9 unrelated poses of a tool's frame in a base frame.
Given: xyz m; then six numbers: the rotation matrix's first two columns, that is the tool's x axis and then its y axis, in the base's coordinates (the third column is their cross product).
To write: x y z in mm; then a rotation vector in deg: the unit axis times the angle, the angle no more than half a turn. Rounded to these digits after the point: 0 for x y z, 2 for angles.
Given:
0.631, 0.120, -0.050, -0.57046, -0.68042, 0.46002, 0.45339, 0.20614, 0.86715
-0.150, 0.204, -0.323, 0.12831, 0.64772, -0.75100, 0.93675, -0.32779, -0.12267
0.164, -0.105, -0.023, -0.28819, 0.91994, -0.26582, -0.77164, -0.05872, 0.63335
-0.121, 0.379, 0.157, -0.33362, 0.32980, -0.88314, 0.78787, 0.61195, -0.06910
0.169, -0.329, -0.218, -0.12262, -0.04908, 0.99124, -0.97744, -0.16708, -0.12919
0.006, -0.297, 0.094, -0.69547, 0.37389, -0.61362, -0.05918, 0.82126, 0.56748
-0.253, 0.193, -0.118, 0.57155, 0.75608, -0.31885, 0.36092, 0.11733, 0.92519
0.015, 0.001, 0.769, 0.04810, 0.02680, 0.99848, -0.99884, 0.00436, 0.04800
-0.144, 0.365, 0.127, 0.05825, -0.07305, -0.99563, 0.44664, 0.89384, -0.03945
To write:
631, 120, -50, 12.74, -89.01, -88.15
-150, 204, -323, 116.51, 87.70, -59.59
164, -105, -23, 13.96, 47.33, 96.14
-121, 379, 157, 50.97, 109.89, -35.94
169, -329, -218, 74.58, -71.42, 80.93
6, -297, 94, 13.15, 128.10, 41.72
-253, 193, -118, 85.26, 57.37, 21.47
15, 1, 769, 69.27, -66.23, 67.82
-144, 365, 127, 17.92, 84.00, -23.12

